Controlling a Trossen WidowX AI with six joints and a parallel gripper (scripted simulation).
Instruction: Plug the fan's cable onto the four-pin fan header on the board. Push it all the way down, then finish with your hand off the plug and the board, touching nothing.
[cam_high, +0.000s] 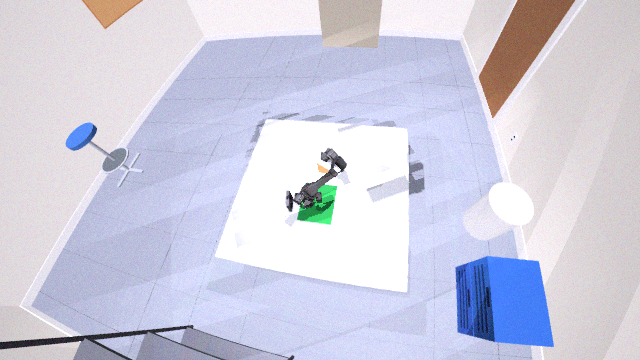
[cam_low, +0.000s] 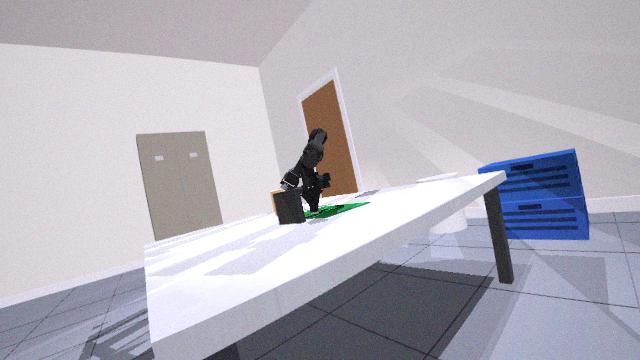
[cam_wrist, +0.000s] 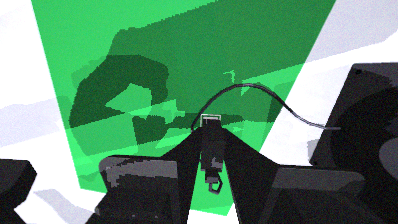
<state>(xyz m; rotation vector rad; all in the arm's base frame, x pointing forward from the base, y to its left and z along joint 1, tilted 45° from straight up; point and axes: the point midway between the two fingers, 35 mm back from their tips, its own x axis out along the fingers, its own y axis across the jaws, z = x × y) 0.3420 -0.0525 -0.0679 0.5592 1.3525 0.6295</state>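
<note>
Right now the black fan plug is 1 cm behind my gripper tip and 1 cm above it. Round my gripper tip: black fan 2 cm ahead, 13 cm to the right, 4 cm above; white four-pin fan header 1 cm behind, 2 cm below; green board 1 cm behind, 5 cm to the left, 4 cm below.
</note>
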